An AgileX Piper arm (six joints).
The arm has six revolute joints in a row. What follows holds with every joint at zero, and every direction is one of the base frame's. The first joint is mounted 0.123 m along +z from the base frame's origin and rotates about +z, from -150 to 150 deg. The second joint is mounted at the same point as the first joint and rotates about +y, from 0 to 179.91 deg. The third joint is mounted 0.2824 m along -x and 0.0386 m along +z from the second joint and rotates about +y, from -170 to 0 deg. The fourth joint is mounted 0.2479 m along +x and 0.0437 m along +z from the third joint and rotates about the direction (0.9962, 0, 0.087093), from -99.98 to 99.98 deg. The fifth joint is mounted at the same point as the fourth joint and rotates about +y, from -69.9 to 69.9 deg. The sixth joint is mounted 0.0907 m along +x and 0.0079 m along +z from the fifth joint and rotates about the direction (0.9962, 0, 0.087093), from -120 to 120 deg. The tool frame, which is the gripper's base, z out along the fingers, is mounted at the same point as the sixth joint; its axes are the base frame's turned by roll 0, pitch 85 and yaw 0 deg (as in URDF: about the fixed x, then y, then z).
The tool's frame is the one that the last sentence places.
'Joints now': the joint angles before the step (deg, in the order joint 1, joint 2, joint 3, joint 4, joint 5, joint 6). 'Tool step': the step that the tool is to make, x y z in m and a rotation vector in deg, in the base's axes. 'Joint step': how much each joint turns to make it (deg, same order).
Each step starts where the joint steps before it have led.
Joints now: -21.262, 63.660, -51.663, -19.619, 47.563, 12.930
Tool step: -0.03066, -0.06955, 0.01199, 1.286, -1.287, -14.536
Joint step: -21.716, 3.200, -4.912, 7.865, -0.727, -10.100
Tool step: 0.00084, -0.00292, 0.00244, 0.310, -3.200, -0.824
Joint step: -1.192, 0.048, -0.224, 2.608, -2.003, -0.316
